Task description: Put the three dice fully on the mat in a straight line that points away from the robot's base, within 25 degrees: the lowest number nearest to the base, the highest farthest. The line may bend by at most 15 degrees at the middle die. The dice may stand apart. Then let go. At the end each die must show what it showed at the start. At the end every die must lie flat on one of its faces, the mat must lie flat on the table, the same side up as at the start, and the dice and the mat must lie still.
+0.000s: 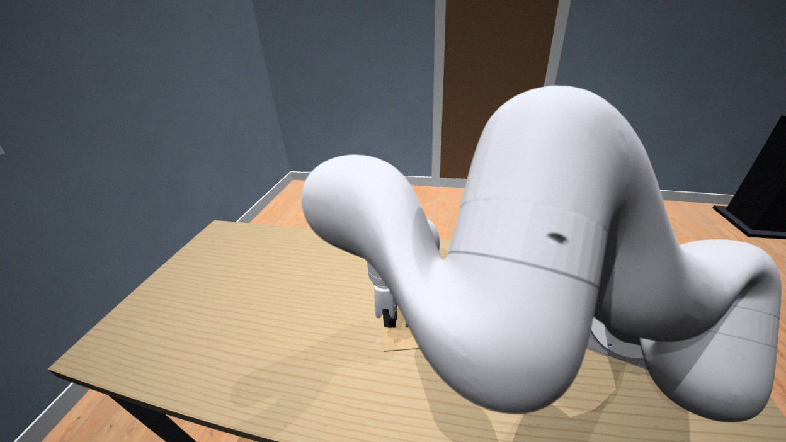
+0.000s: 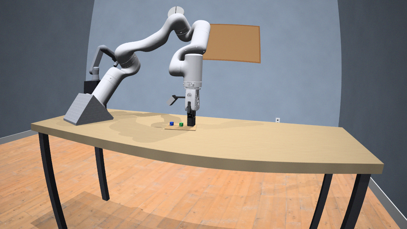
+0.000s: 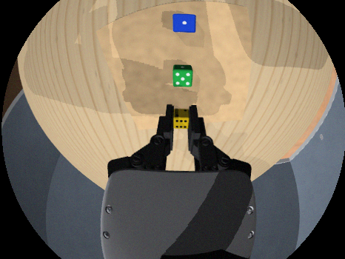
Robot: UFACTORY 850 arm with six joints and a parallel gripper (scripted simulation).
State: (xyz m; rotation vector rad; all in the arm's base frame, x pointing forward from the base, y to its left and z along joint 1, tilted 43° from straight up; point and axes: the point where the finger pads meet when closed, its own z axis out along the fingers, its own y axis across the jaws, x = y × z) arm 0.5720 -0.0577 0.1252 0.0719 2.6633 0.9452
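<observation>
Now: hand 10 mm above the yellow die. Round my hand: blue die (100 mm behind, 10 mm to the right, 20 mm below); tan mat (50 mm behind, 30 mm below); green die (50 mm behind, 20 mm below).
</observation>
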